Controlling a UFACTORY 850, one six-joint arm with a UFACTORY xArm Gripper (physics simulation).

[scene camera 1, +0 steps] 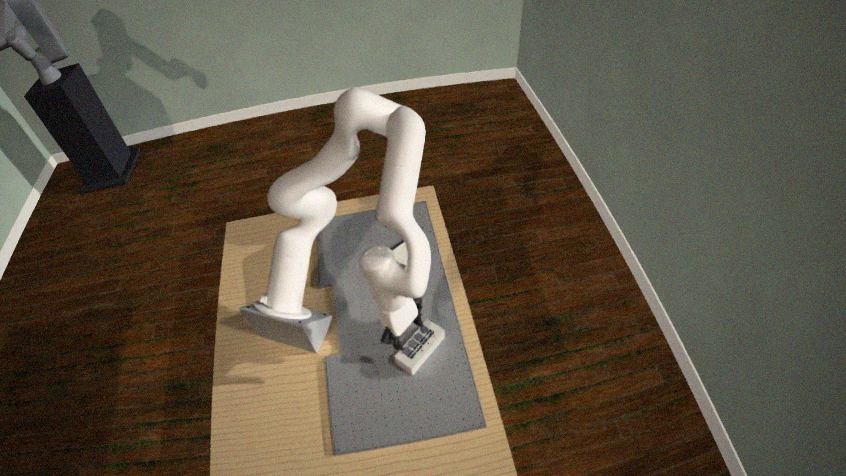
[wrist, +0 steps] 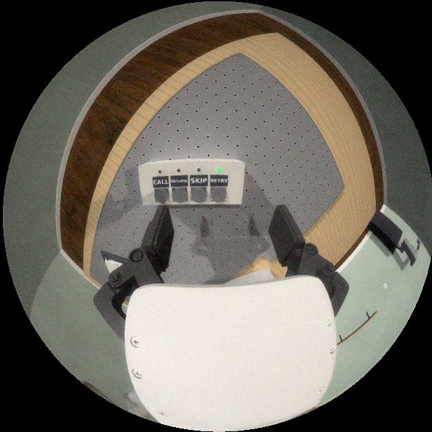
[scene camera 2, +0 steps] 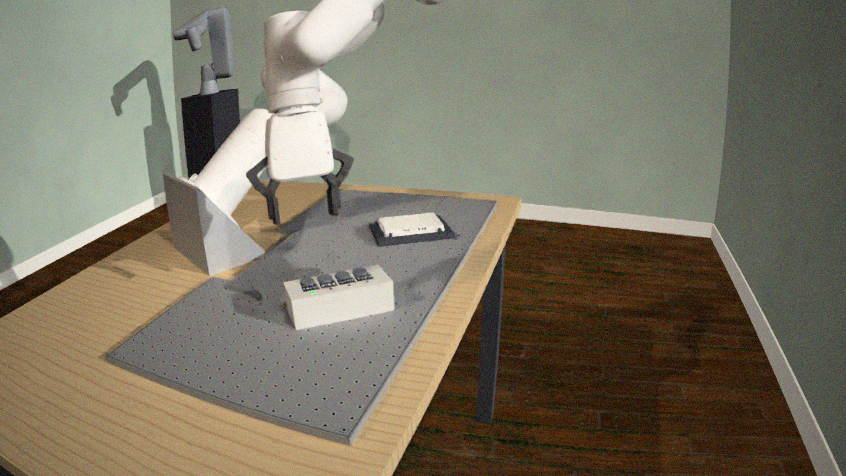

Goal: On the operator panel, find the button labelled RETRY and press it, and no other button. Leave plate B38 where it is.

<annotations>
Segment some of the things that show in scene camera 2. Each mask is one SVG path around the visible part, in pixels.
The gripper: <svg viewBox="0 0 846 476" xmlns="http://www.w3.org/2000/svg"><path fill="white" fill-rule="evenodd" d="M319 108L283 111L273 114L271 118L267 119L265 127L265 158L246 173L246 177L254 188L267 198L269 220L273 219L273 224L275 225L280 223L278 199L275 197L275 192L280 182L321 176L329 188L327 189L329 214L338 215L338 209L341 208L339 187L348 176L354 158L331 147L326 119L323 111L319 111ZM265 167L267 178L270 181L267 187L257 177L257 174ZM333 158L342 163L336 176L332 173L334 167Z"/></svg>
A plate B38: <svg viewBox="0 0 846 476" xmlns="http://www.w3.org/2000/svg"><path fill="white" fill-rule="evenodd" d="M445 231L443 223L434 213L379 218L378 221L385 238L389 237L389 233L392 233L392 237L438 232L438 228Z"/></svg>
</annotations>
